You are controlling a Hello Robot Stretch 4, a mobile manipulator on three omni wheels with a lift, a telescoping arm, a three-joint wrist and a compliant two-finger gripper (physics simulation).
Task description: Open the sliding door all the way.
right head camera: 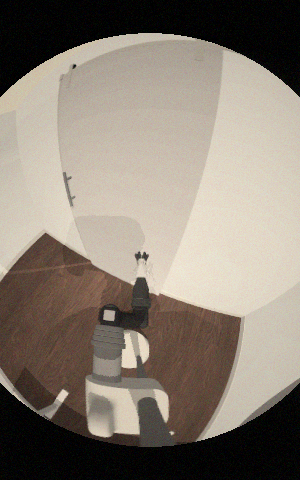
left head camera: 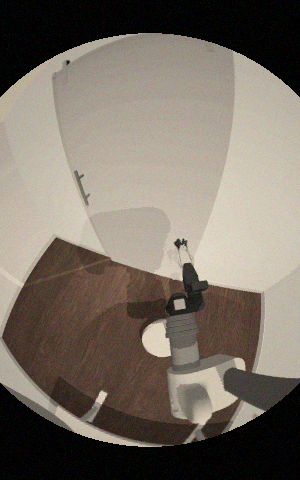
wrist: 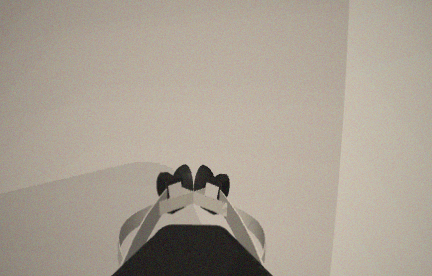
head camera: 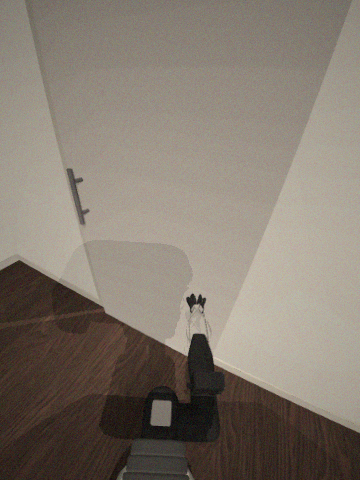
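Pixels of known places: gripper, fingertip midpoint: (right head camera: 141,251) (left head camera: 179,238) (wrist: 193,180) (head camera: 195,294); robot's base at its link origin: (right head camera: 128,347) (left head camera: 161,336).
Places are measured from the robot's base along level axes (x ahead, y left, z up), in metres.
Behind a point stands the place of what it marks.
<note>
The sliding door (head camera: 175,125) @(z 1.518, x 0.814, y 0.031 m) (left head camera: 145,125) @(z 1.526, x 0.817, y 0.039 m) (right head camera: 140,125) @(z 1.579, x 0.787, y -0.032 m) (wrist: 200,75) @(z 1.192, x 0.763, y -0.089 m) is a tall, plain grey panel in front of the pale wall. Its dark vertical bar handle (head camera: 76,196) @(z 1.165, x 0.961, y 0.533 m) (left head camera: 81,188) @(z 1.149, x 0.961, y 0.533 m) (right head camera: 67,189) @(z 1.152, x 0.962, y 0.532 m) sits near the door's left edge, on two short posts. My gripper (head camera: 196,300) @(z 1.046, x 0.485, y -0.084 m) (left head camera: 181,243) @(z 1.046, x 0.485, y -0.084 m) (right head camera: 142,256) @(z 1.046, x 0.485, y -0.084 m) (wrist: 193,180) @(z 1.046, x 0.485, y -0.084 m) is extended toward the lower right part of the door, well right of and below the handle. Its dark fingertips are together with nothing between them. Whether they touch the panel is not clear. The handle does not show in the wrist view.
Pale wall (head camera: 310,250) @(z 1.161, x 0.638, y -0.527 m) (wrist: 390,125) @(z 1.110, x 0.678, y -0.434 m) runs right of the door. Dark wooden floor (head camera: 45,360) @(z -0.028, x 0.621, y 0.911 m) lies below, with a room corner at the left. A white foot of furniture (left head camera: 97,402) (right head camera: 57,401) stands behind my white round base (left head camera: 156,339) @(z 0.187, x -0.008, y 0.062 m) (right head camera: 135,347) @(z 0.187, x 0.020, y -0.073 m).
</note>
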